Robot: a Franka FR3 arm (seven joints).
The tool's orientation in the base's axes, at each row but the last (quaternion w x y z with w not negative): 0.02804 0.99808 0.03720 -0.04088; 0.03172 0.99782 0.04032 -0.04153; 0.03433 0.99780 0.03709 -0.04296; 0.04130 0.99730 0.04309 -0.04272; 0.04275 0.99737 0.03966 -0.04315; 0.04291 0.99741 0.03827 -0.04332; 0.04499 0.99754 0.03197 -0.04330; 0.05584 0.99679 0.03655 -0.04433; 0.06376 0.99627 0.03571 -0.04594; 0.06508 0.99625 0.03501 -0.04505; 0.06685 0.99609 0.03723 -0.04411; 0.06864 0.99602 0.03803 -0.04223
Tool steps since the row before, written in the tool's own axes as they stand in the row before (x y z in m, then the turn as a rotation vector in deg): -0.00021 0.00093 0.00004 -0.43 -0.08 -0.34; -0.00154 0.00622 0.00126 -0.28 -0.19 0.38; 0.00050 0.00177 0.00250 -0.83 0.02 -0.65; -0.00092 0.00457 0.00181 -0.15 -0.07 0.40; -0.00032 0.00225 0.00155 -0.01 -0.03 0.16; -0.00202 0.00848 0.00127 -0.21 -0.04 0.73; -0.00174 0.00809 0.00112 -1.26 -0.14 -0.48; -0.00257 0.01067 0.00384 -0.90 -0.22 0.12; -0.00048 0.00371 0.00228 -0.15 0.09 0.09; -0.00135 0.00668 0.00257 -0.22 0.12 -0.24; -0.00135 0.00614 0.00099 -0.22 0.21 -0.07; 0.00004 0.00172 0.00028 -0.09 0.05 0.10
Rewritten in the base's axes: -0.00014 -0.00094 0.00003 -0.41 0.07 0.37; -0.00111 -0.00639 -0.00075 -0.32 0.14 -0.37; 0.00043 -0.00190 -0.00241 -0.77 -0.03 0.72; -0.00065 -0.00477 -0.00136 -0.19 0.02 -0.39; -0.00026 -0.00240 -0.00133 -0.03 0.01 -0.16; -0.00143 -0.00868 -0.00038 -0.27 -0.04 -0.71; -0.00128 -0.00825 -0.00025 -1.22 0.11 0.58; -0.00205 -0.01119 -0.00241 -0.92 0.14 -0.06; -0.00039 -0.00400 -0.00175 -0.15 -0.11 -0.06; -0.00106 -0.00703 -0.00157 -0.19 -0.10 0.27; -0.00093 -0.00630 -0.00005 -0.20 -0.21 0.12; 0.00016 -0.00174 -0.00005 -0.09 -0.07 -0.08
